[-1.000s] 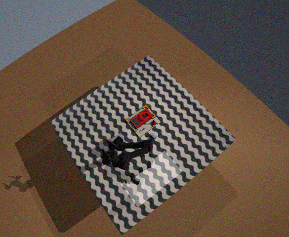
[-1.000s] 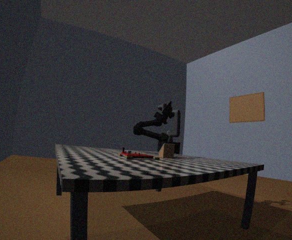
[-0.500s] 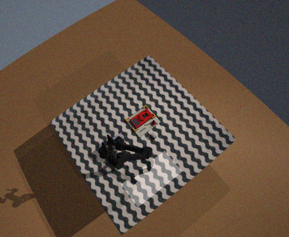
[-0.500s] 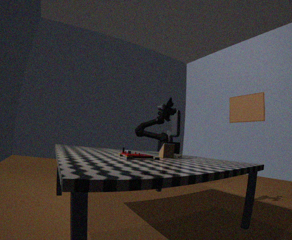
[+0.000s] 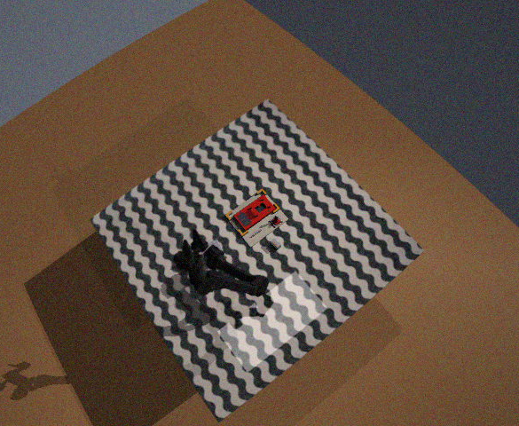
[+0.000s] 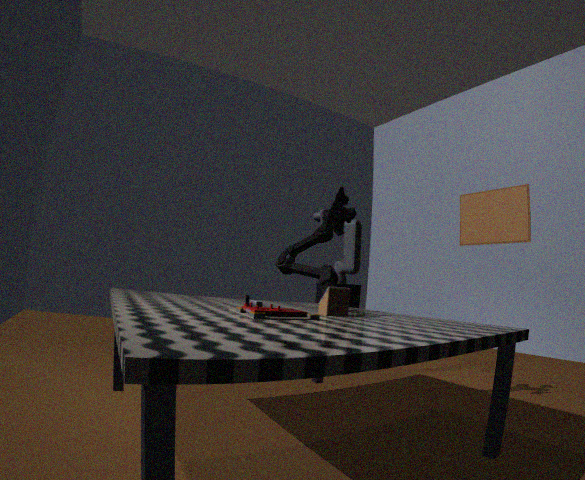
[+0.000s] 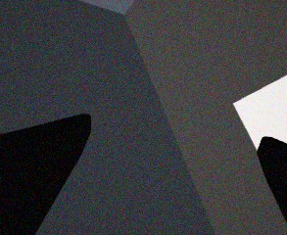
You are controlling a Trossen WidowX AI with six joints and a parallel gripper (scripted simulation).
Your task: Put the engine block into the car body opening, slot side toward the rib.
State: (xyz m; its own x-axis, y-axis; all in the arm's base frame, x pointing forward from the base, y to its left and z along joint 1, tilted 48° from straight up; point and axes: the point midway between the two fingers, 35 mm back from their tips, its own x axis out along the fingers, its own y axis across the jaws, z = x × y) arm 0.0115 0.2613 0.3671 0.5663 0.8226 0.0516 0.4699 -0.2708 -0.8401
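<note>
Now: gripper tip 320 mm short of the engine block, 90 mm to the left of it and 530 mm above it.
</note>
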